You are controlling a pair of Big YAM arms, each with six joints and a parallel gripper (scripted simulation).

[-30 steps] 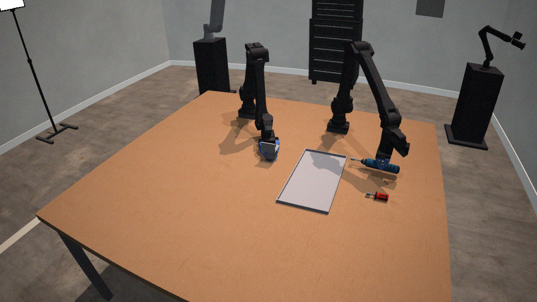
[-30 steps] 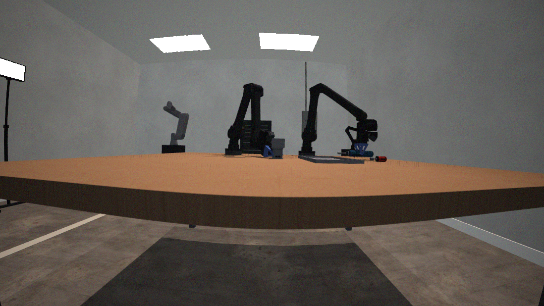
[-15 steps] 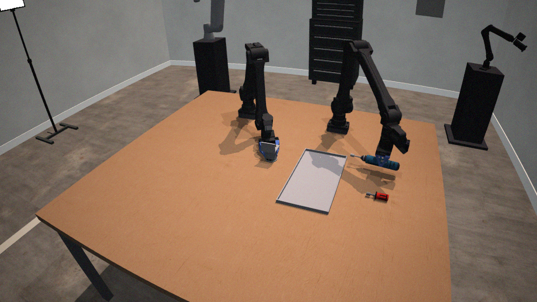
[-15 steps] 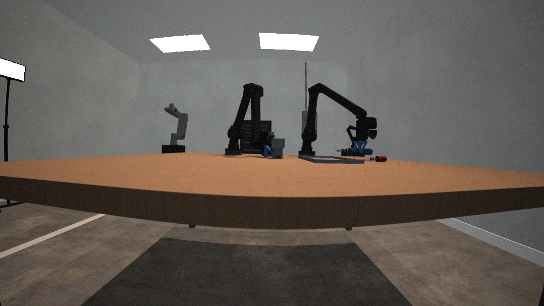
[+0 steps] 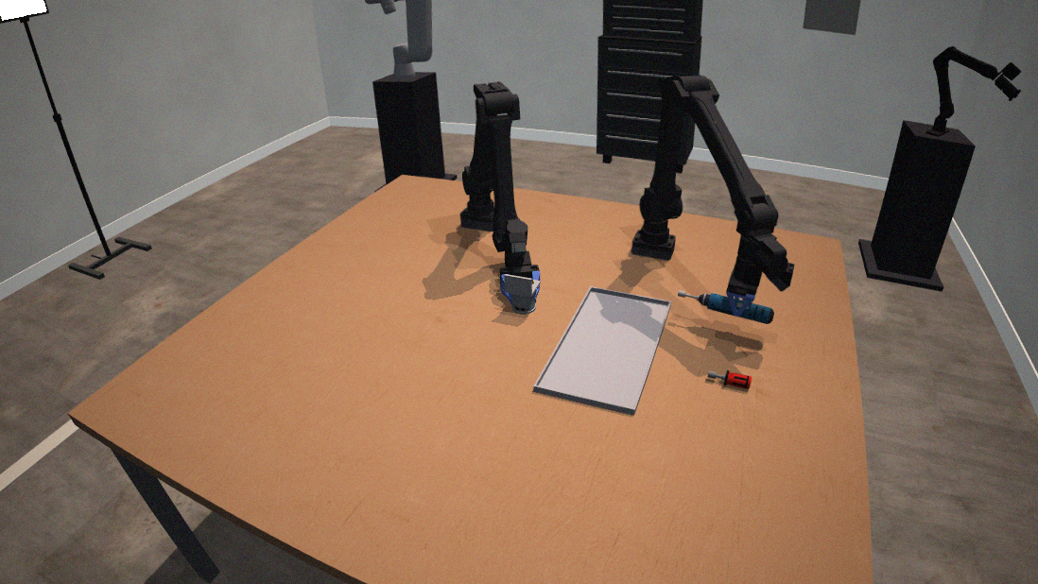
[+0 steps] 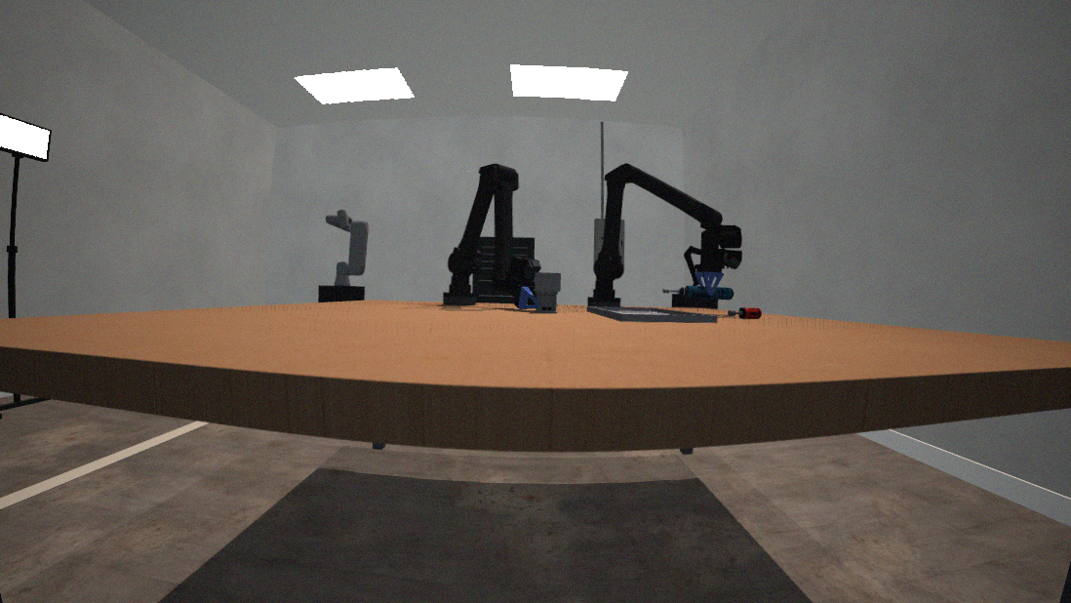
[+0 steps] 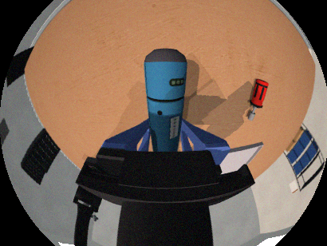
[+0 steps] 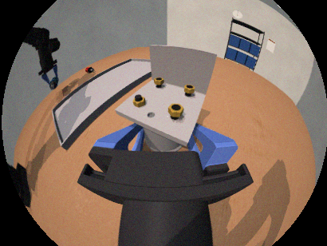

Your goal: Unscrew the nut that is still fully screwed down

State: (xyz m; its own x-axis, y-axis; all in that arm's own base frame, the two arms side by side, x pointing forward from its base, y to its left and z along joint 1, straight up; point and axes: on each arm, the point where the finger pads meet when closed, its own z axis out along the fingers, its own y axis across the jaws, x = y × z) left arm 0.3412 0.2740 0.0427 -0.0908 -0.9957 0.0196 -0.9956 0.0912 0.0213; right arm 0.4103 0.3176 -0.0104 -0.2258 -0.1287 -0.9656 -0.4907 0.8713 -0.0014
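Now: the joint module 10 mm above my right hand. Round my right hand: flat grey tray 80 mm ahead, 250 mm to the left, 20 mm below; then red-handled tool 130 mm ahead, 540 mm to the left, 10 mm below; then grey bracket 50 mm above.
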